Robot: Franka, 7 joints.
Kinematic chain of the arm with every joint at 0, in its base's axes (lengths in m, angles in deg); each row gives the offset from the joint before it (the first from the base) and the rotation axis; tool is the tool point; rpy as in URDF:
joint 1: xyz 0 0 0.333 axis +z
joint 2: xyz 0 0 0 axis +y
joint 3: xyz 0 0 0.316 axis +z
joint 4: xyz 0.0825 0 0 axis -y
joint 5: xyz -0.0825 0 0.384 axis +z
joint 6: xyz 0 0 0 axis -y
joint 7: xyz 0.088 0 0 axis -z
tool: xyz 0 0 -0.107 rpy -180 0 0
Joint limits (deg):
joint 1: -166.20..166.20
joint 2: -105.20..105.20
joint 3: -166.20..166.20
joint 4: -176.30..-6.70
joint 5: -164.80..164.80
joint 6: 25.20..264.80
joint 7: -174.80..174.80
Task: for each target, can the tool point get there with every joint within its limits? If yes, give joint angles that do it. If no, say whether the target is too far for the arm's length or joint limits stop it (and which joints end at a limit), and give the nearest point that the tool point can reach.
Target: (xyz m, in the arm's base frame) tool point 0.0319 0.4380 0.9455
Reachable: yes | joints 68.19 -12.79 7.07 -75.81 76.54 111.63 130.12
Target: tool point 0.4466 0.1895 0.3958
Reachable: yes | joints 79.08 28.06 -77.16 -134.03 -58.74 245.20 -71.60
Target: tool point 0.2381 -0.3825 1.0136
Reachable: yes | joints -106.36 50.60 138.74 -56.35 107.50 154.31 -62.37
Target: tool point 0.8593 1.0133 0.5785
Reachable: no: too far | nearest point 0.5456 0.6434 0.4889 | short by 0.493 m
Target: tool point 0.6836 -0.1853 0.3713
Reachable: yes | joints -136.28 -73.95 93.69 -96.31 -49.71 154.39 -134.76
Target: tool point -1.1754 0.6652 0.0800
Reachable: no: too far | nearest point -0.7339 0.4153 0.1750 | short by 0.516 m
